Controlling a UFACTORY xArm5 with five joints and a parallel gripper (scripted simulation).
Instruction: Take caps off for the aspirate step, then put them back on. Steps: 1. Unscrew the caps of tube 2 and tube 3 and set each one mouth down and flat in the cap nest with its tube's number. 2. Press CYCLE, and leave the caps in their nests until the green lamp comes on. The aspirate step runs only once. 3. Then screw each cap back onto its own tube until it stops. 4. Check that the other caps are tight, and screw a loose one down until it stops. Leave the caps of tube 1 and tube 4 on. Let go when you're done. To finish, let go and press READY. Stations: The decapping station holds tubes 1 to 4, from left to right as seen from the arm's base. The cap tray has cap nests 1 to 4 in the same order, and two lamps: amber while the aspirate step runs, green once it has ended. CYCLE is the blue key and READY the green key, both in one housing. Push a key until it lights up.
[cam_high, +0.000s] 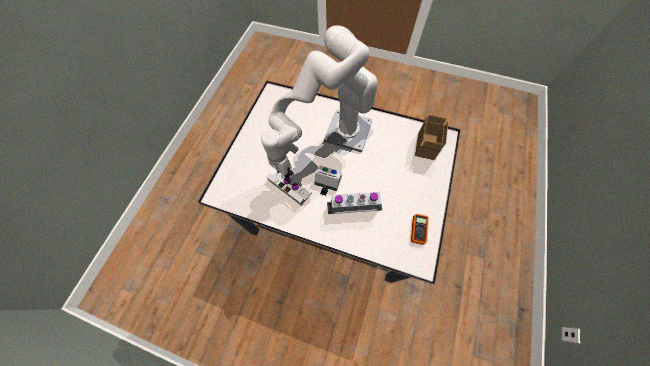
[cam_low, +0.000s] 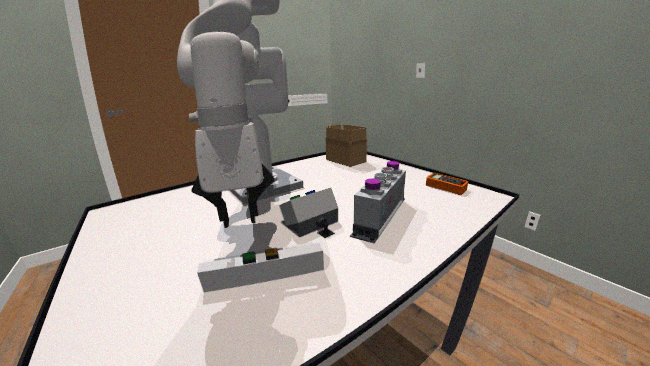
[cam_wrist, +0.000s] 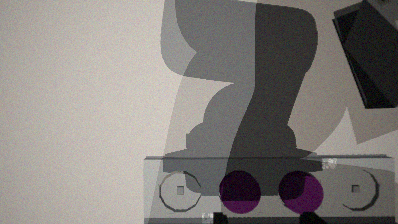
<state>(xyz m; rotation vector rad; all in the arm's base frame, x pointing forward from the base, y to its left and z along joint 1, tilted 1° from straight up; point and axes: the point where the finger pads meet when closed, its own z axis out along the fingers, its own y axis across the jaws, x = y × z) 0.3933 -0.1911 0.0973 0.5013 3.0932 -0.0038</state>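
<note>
Now: the blue key 100 mm behind my hand, 210 mm to the left of it and 50 mm below it. From my hand the other things lie so: key housing 80 mm behind, 190 mm to the left, 70 mm below; purple cap 20 mm ahead, 50 mm to the left, 110 mm below; green key 100 mm behind, 170 mm to the left, 50 mm below.
</note>
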